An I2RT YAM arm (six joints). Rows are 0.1 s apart.
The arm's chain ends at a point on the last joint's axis. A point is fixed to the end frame.
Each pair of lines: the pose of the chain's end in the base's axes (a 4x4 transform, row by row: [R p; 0 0 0 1], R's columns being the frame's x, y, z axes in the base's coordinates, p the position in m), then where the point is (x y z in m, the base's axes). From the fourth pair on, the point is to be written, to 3 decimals.
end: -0.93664, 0.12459, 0.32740, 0.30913; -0.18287, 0.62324, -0.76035, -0.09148; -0.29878, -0.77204, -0.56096, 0.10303; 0, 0, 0, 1
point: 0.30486 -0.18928 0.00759
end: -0.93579, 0.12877, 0.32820, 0.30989; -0.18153, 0.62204, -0.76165, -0.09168; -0.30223, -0.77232, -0.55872, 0.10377; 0, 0, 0, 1
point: 0.30581 -0.18959 0.00844
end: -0.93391, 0.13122, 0.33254, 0.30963; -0.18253, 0.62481, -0.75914, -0.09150; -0.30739, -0.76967, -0.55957, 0.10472; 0, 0, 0, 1
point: 0.30623 -0.18911 0.00905
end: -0.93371, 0.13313, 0.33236, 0.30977; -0.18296, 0.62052, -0.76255, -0.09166; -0.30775, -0.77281, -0.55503, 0.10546; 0, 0, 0, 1
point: 0.306 -0.190 0.010
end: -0.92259, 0.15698, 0.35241, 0.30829; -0.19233, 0.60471, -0.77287, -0.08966; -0.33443, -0.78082, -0.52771, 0.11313; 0, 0, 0, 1
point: 0.308 -0.190 0.020
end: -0.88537, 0.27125, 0.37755, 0.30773; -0.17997, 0.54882, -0.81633, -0.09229; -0.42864, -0.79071, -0.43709, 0.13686; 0, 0, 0, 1
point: 0.314 -0.198 0.050
